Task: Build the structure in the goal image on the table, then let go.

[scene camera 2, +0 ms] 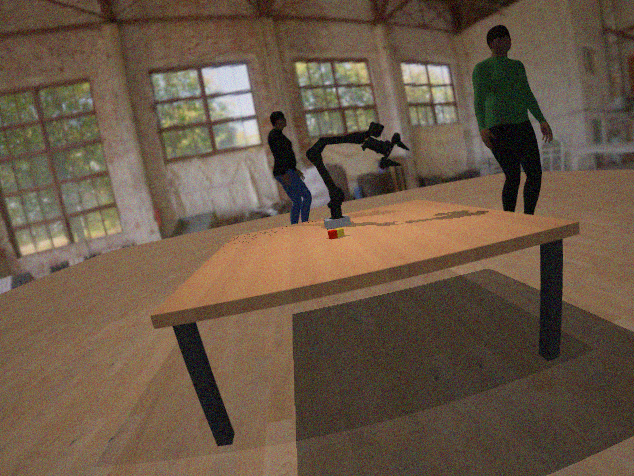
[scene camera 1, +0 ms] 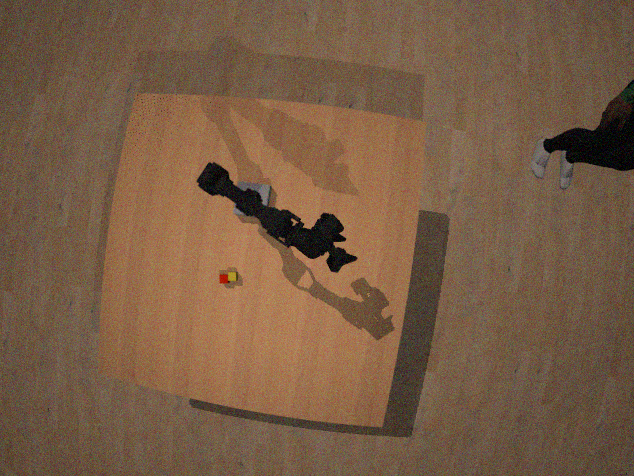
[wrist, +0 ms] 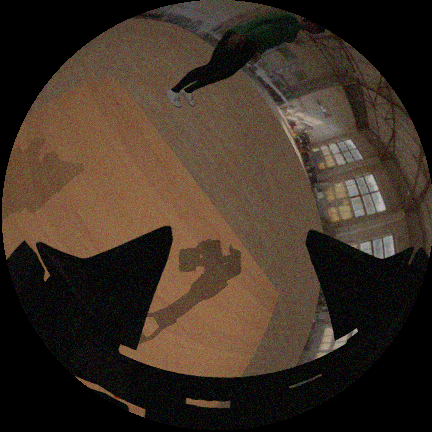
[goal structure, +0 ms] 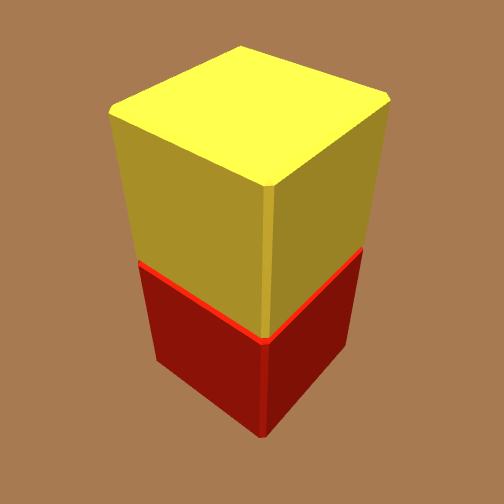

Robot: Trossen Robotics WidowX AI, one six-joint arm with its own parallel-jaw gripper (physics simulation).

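Pixels of known places: gripper, between the fingertips: (scene camera 2: 405,157) (scene camera 1: 351,249) (wrist: 243,235); arm's base, origin of its link: (scene camera 2: 337,218).
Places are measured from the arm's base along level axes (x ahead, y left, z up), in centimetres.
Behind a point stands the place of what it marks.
Note:
A red block (scene camera 1: 223,278) @(z -1.0, x 27.8, y -12.8 cm) (scene camera 2: 332,234) @(z -2.3, x 29.7, y -13.4 cm) and a yellow block (scene camera 1: 232,276) @(z -1.0, x 27.2, y -9.1 cm) (scene camera 2: 341,233) @(z -3.0, x 28.9, y -9.0 cm) sit side by side on the table (scene camera 1: 286,358) @(z -4.3, x 61.5, y 9.3 cm) (scene camera 2: 286,271) @(z -4.3, x 61.0, y -40.0 cm) (wrist: 115,200) @(z -4.3, x 10.4, y 40.8 cm), touching or nearly so. In scene camera 2 they look level with each other. My gripper (scene camera 1: 350,247) @(z 24.7, x 19.0, y 34.5 cm) (scene camera 2: 403,153) @(z 24.7, x 19.0, y 34.5 cm) (wrist: 243,235) @(z 24.7, x 19.0, y 34.5 cm) is open and empty, raised high above the table and well to the right of the blocks in both scene views. In the wrist view its two dark fingers stand wide apart, with table and floor showing between them.
The arm's grey base (scene camera 1: 262,192) @(z -0.1, x -4.1, y 4.5 cm) (scene camera 2: 336,222) @(z -1.6, x 4.2, y -2.2 cm) stands on the table behind the blocks in scene camera 2. The arm's shadows fall across the table top. A person in green (scene camera 2: 504,97) (wrist: 265,37) and a person in black and blue (scene camera 2: 284,153) stand on the floor beyond the table.

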